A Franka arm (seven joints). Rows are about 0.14 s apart.
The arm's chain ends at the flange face. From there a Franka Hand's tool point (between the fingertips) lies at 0.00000 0.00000 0.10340 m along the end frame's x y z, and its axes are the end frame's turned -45 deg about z.
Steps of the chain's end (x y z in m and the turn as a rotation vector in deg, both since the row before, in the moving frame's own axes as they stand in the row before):
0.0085, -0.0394, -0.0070, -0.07, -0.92, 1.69
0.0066, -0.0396, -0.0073, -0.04, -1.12, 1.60
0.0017, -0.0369, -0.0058, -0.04, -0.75, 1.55
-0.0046, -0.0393, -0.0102, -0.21, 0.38, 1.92
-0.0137, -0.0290, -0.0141, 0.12, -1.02, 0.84
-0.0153, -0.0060, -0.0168, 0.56, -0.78, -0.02
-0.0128, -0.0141, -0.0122, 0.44, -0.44, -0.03
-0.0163, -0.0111, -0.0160, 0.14, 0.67, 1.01
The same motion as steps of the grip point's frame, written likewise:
0.0326, -0.0230, -0.0070, 0.60, -0.70, 1.69
0.0312, -0.0247, -0.0073, 0.76, -0.82, 1.60
0.0263, -0.0258, -0.0058, 0.50, -0.56, 1.55
0.0247, -0.0303, -0.0102, -0.42, 0.12, 1.92
0.0097, -0.0317, -0.0141, 0.81, -0.64, 0.84
-0.0069, -0.0168, -0.0168, 0.95, -0.16, -0.02
0.0009, -0.0201, -0.0122, 0.62, 0.00, -0.03
-0.0026, -0.0187, -0.0160, -0.37, 0.57, 1.01

